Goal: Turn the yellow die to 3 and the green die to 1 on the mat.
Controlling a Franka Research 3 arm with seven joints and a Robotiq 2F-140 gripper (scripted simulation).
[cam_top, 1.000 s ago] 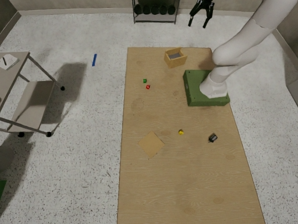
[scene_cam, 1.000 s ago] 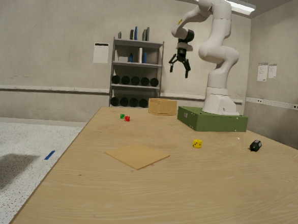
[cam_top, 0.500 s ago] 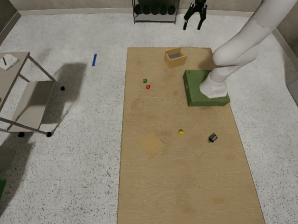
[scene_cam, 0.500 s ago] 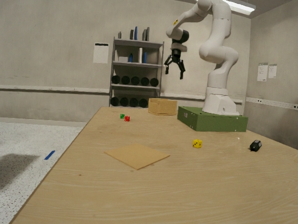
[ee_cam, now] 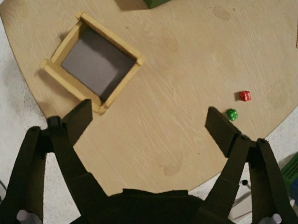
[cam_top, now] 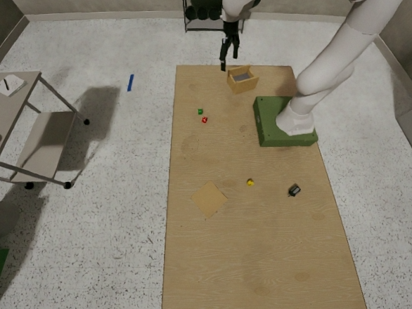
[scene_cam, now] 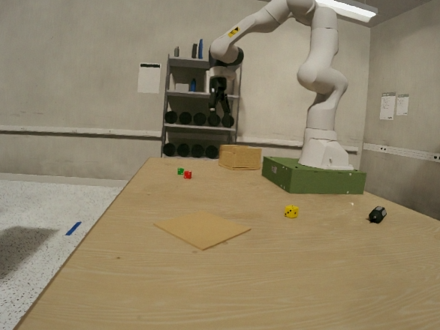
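The green die is 20 cm to the left of my hand, 20 cm below it and 17 cm ahead of it. Round my hand: wooden box: 17 cm below, 12 cm behind, 5 cm to the right; red die: 27 cm to the left, 20 cm below, 14 cm ahead; yellow die: 67 cm to the left, 20 cm below, 11 cm behind.
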